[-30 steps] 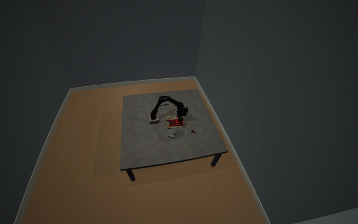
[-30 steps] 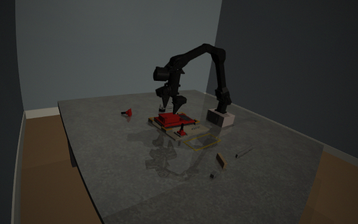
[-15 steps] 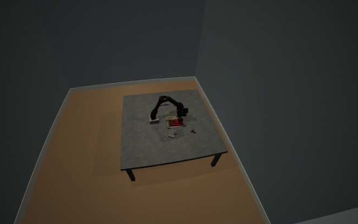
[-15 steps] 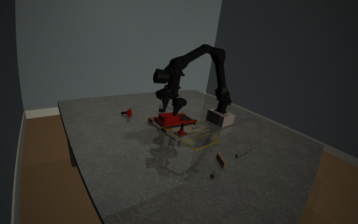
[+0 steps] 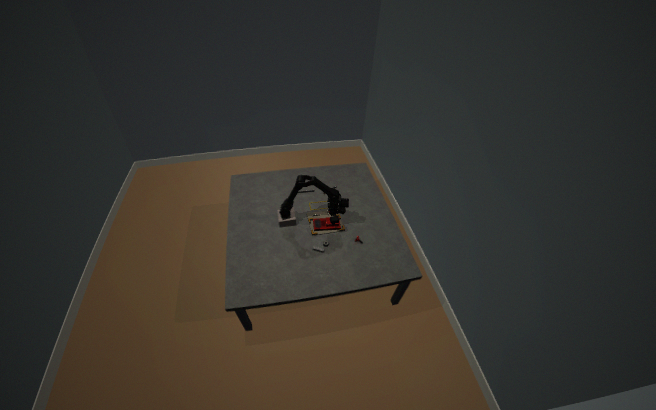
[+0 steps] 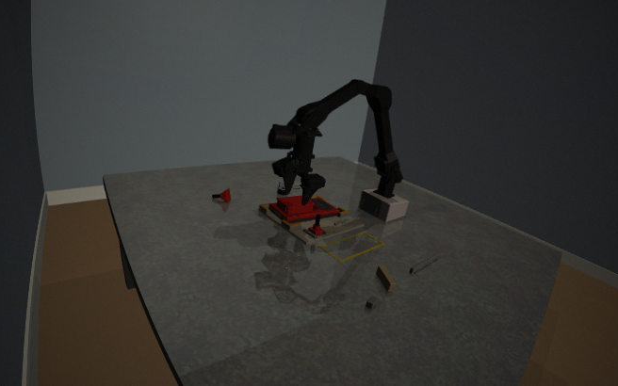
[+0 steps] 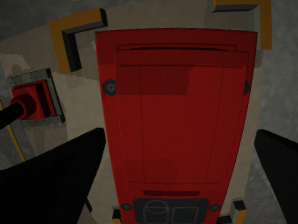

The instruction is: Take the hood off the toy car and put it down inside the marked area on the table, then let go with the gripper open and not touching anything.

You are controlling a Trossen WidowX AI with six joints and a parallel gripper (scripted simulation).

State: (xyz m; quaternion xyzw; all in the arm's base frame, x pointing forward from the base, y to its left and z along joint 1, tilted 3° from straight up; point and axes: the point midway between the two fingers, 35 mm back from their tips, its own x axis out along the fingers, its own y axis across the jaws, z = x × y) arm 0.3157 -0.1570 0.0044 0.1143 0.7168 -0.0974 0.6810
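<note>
My gripper tip is 1 cm above the hood. Round my gripper tip: tan block (10 cm ahead, 37 cm to the left, 4 cm below); then thin dark rod (6 cm behind, 42 cm to the left, 5 cm below).
</note>
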